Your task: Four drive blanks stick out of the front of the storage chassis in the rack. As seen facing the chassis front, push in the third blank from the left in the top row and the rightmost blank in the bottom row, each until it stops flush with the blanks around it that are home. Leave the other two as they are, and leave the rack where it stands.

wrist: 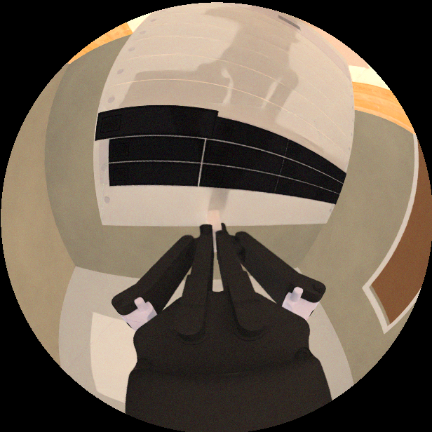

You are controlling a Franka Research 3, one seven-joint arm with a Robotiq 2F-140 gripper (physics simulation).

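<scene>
The black front of the storage chassis [155, 150] lies across the middle of the wrist view, in three rows split by thin pale lines. The upper left blank [157, 122] stands out from the face; its edges overhang the rows below and the blank to its right. The rightmost blank in the bottom row [310, 191] is dark and seen at a slant; I cannot tell how far it sticks out. My gripper [213, 219] is shut and empty. In the view its tips are below the black rows, over the lower edge of the pale panel; their distance from it is unclear.
Pale rack panels [170, 92] with thin seams rise above the chassis and carry the arm's shadow. A pale panel [150, 206] runs below it. A brown panel with a pale border [407, 235] is at the right. Wood-coloured strips [382, 102] show at the upper edges.
</scene>
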